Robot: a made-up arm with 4 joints.
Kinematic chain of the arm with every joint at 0, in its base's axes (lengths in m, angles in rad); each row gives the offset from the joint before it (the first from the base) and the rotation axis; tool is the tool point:
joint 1: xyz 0 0 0.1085 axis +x
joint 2: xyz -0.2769 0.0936 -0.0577 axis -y
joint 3: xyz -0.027 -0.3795 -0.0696 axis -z
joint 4: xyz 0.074 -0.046 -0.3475 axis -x
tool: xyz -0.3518 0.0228 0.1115
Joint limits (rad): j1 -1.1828..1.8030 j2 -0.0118..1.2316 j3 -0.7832..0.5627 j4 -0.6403..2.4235
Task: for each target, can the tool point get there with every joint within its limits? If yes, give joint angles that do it. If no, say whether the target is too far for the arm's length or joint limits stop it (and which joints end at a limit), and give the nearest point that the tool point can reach.
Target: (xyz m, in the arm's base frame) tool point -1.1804 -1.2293 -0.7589
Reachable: no: too far | nearest point -0.5321 -0.5954 -0.3116 | short by 1.011 m
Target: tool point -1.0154 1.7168 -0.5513
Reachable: no: too far | nearest point -0.5140 0.6649 -0.2220 | short by 1.211 m
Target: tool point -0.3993 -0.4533 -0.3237
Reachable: yes | joints -0.0686 0.3986 -0.5894 0.4316
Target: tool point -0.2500 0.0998 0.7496
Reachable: no: joint limits stop it (at a limit: joint 1, joint 2, joint 3, joint 4) | nearest point -0.0331 -0.4951 0.4990 | short by 0.681 m
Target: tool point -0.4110 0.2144 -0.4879
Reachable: yes | joints 0.9002 0.3936 -0.3998 1.1536
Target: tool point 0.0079 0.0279 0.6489
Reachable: no: joint limits stop it (at a limit: joint 1, joint 2, joint 3, joint 4) | nearest point -0.0331 -0.4951 0.4990 | short by 0.546 m
